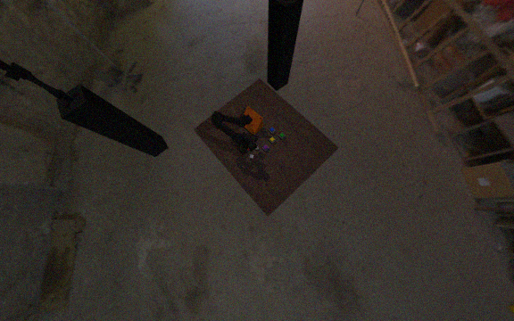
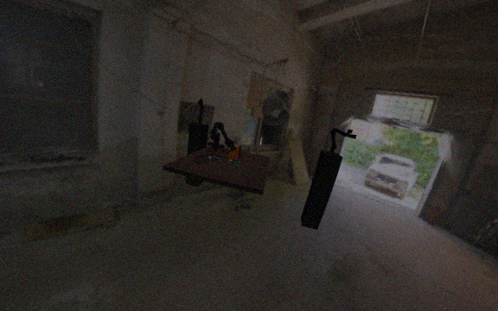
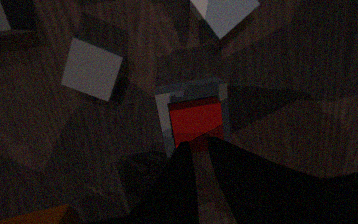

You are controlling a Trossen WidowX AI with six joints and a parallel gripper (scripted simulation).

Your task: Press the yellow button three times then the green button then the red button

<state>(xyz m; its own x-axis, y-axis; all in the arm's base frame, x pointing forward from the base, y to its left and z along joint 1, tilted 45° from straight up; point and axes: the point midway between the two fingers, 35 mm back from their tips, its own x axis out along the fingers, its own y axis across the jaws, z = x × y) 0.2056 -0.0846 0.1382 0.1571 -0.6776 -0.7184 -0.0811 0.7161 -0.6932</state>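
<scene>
The red button lies 3 cm below my gripper tip. From my gripper tip the other things lie so: purple button (9 cm ahead, 12 cm to the left, 3 cm below); then small white block (7 cm ahead, 3 cm to the right, 5 cm below); then yellow button (7 cm ahead, 22 cm to the left, 3 cm below).
</scene>
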